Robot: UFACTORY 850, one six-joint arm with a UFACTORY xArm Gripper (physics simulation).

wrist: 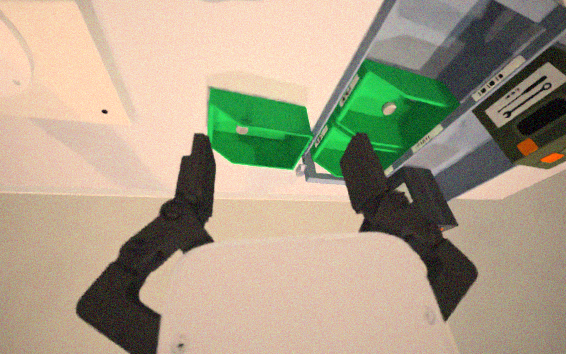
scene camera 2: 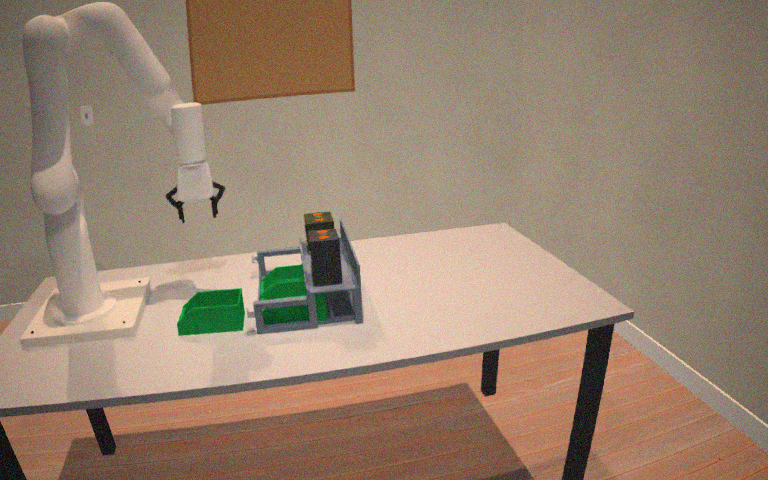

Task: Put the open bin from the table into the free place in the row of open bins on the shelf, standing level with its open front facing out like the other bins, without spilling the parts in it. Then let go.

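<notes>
The loose green open bin (scene camera 2: pixel 212 312) (wrist: pixel 265 147) stands upright on the table beside the shelf, with a small round light part inside. The grey shelf (scene camera 2: pixel 358 302) (wrist: pixel 322 177) holds two green bins side by side in its lower row: one bin (wrist: pixel 400 127) with a round part in it, and one nearer the shelf's end (wrist: pixel 327 156), partly hidden by a finger in the wrist view. A bare grey stretch of the row shows beyond them at the top of the wrist view. My gripper (scene camera 2: pixel 198 218) (wrist: pixel 281 148) is open and empty, high above the loose bin.
On top of the shelf stand a dark case (scene camera 2: pixel 325 260) (wrist: pixel 427 192) and an olive case (scene camera 2: pixel 318 217) (wrist: pixel 522 135). The robot's base plate (scene camera 2: pixel 127 316) (wrist: pixel 60 65) lies left of the loose bin. A brown board (scene camera 2: pixel 271 50) hangs on the wall behind.
</notes>
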